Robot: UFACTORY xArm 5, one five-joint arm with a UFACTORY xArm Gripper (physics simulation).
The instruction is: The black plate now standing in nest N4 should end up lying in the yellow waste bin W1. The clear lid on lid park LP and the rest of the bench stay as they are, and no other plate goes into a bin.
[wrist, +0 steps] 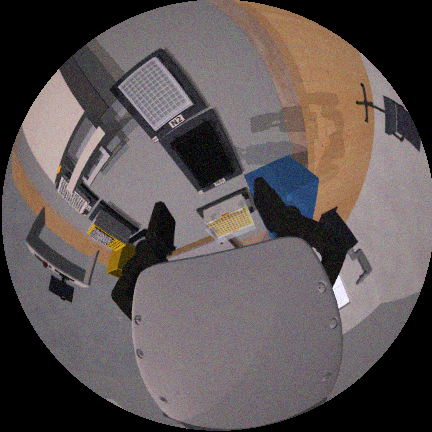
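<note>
A black plate (pixel 199 148) can be seen in the scene, and so can a yellow-topped rack (pixel 104 228).
</note>
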